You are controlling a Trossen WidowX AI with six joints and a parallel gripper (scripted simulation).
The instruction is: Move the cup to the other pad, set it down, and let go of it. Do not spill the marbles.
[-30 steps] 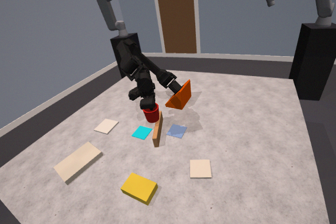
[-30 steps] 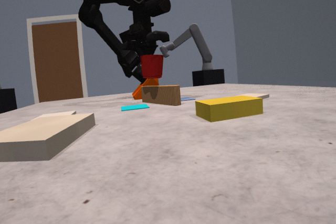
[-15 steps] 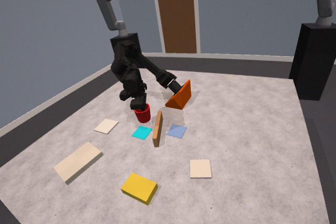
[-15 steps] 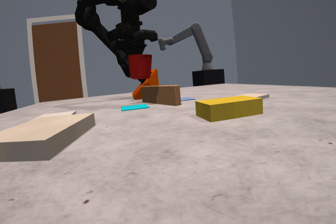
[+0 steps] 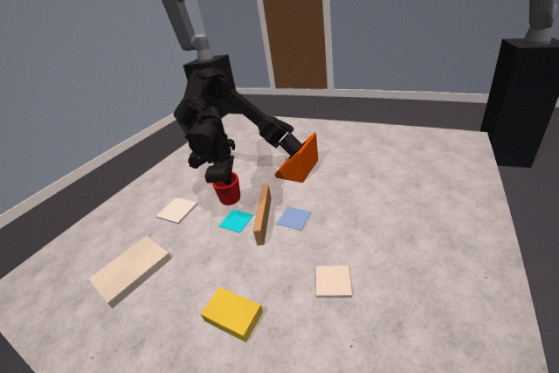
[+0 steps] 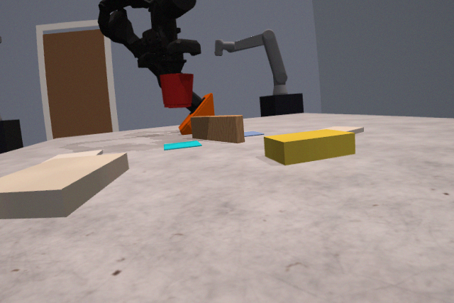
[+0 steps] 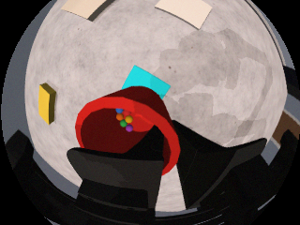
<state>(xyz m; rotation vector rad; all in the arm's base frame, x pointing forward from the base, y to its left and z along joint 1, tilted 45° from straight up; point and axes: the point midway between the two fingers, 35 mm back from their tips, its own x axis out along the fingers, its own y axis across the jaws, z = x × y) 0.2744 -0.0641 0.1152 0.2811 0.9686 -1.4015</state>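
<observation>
My gripper tip is 30 mm short of the cyan pad, 10 mm to the right of it and 130 mm above it. Round my gripper tip: pale blue pad (20 mm behind, 180 mm to the left, 130 mm below); then wooden board (100 mm to the left, 100 mm below); then red cup (30 mm ahead, 10 mm to the left).
</observation>
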